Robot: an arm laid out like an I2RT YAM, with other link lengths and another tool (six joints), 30 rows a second.
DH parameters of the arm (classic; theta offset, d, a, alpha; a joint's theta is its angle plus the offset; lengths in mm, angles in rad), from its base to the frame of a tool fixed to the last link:
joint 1: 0 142.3 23.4 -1.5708
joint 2: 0 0 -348.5 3.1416
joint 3: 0.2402 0 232.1 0
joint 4: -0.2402 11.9 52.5 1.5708
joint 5: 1.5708 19.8 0 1.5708
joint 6: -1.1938 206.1 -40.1 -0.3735
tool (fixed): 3.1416 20 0 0
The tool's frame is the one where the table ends.
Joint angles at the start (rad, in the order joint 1, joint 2, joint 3, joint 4, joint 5, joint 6):
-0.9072 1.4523 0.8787 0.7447 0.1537 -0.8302
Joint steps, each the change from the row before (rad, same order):
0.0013 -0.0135 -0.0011 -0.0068 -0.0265 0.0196
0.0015 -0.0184 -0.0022 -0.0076 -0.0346 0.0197
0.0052 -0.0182 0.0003 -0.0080 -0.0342 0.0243
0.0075 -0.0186 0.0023 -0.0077 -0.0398 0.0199
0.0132 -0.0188 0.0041 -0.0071 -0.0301 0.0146
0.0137 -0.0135 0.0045 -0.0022 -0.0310 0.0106
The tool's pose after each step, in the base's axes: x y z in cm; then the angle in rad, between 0 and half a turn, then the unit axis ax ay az. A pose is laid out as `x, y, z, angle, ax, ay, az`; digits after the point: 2 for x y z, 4 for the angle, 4 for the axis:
24.31, -41.33, 41.01, 2.0292, 0.3539, 0.5966, -0.7203
24.82, -40.52, 41.51, 1.9909, 0.3523, 0.6053, -0.7138
25.47, -39.59, 42.08, 1.9476, 0.3521, 0.6151, -0.7055
26.27, -38.50, 42.79, 1.8999, 0.3471, 0.6268, -0.6976
27.05, -37.34, 43.61, 1.8554, 0.3412, 0.6365, -0.6917
27.91, -36.24, 44.35, 1.8122, 0.3324, 0.6467, -0.6865

